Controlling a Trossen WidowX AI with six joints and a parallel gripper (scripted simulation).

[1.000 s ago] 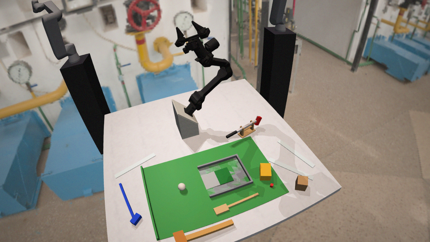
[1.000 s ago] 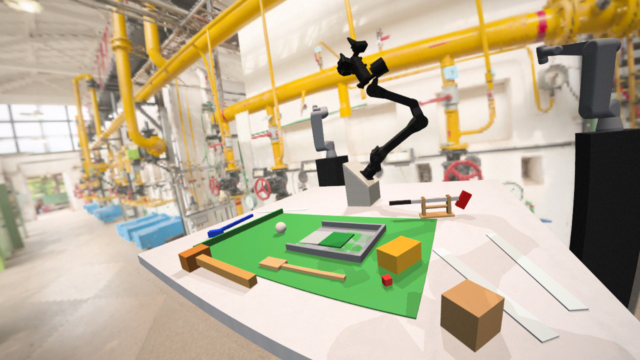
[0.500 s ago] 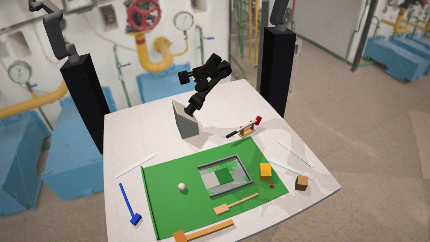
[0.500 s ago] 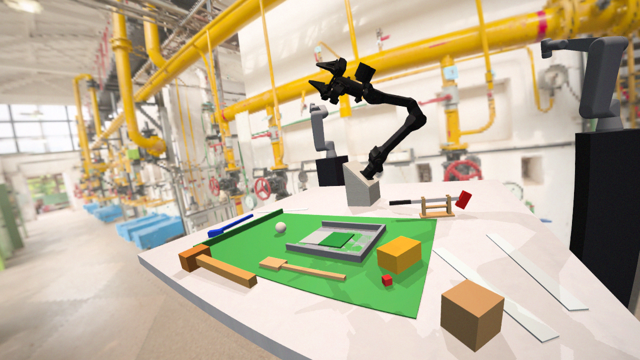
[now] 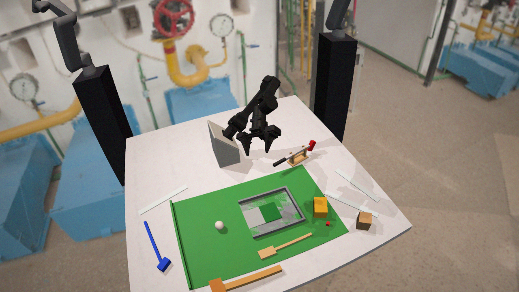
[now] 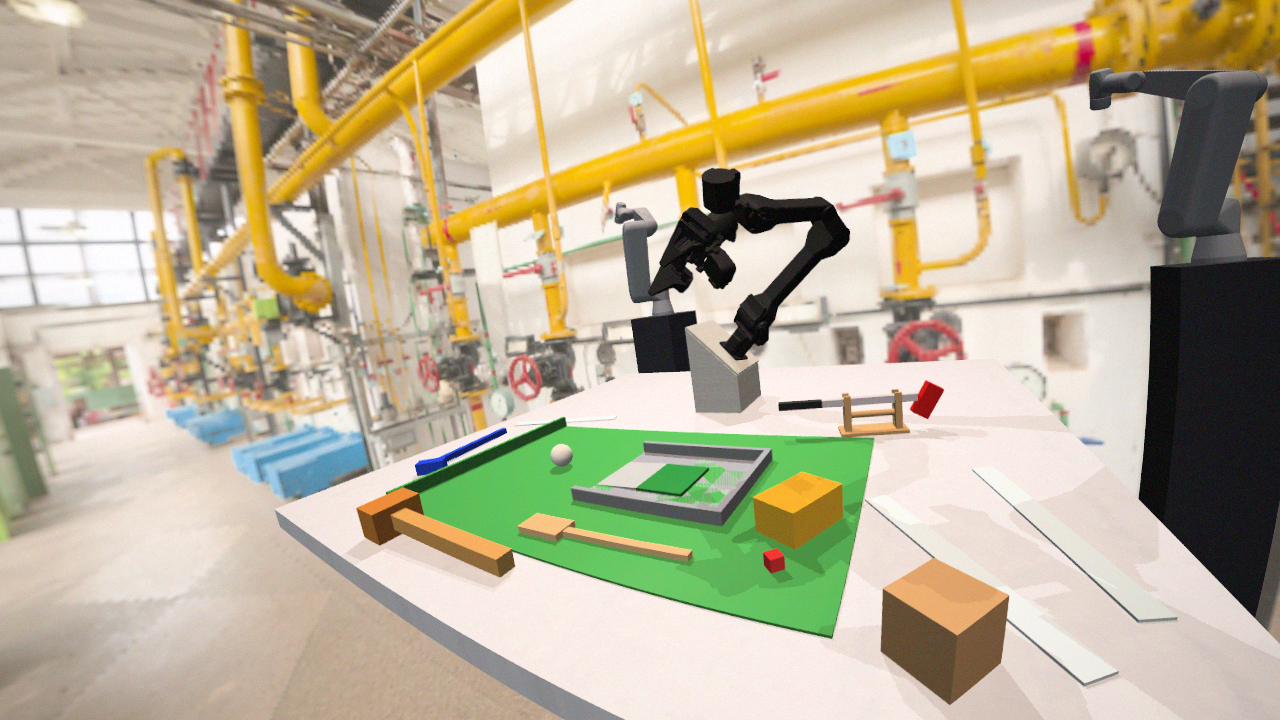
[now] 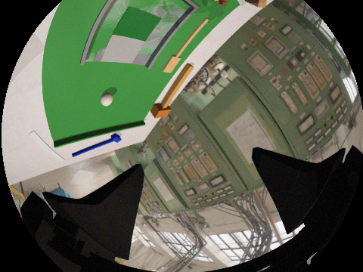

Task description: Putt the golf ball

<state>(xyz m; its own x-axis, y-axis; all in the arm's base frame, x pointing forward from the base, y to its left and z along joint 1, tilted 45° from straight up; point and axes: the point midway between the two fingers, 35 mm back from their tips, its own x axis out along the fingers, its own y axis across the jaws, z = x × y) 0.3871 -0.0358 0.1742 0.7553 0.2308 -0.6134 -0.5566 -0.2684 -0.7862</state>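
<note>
My gripper tip is now 240 mm past the red putter, 250 mm to the right of it and 270 mm above it. Also, from my gripper tip: yellow block 120 mm ahead, 260 mm to the left, 300 mm below; small red cube 210 mm ahead, 270 mm to the left, 310 mm below; white golf ball 100 mm ahead, 210 mm to the right, 300 mm below.
</note>
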